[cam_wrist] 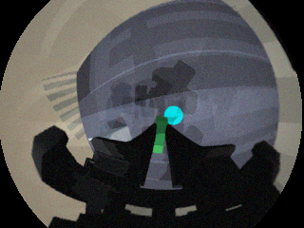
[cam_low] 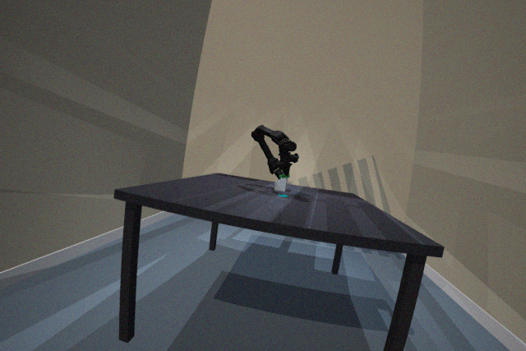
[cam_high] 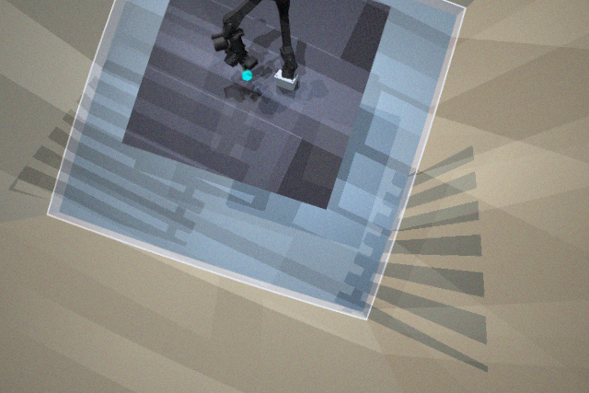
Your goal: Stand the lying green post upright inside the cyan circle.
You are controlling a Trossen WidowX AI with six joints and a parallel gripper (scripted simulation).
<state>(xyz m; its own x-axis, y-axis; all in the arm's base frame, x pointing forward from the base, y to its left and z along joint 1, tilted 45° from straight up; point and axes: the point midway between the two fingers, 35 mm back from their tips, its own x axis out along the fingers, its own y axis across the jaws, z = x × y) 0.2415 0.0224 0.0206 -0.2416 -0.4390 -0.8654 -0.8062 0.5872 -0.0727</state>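
The cyan circle lies 2 cm ahead of my gripper tip, 1 cm to the right of it and 12 cm below it. Also, from my gripper tip: green post 1 cm behind, 2 cm to the right, 1 cm below.
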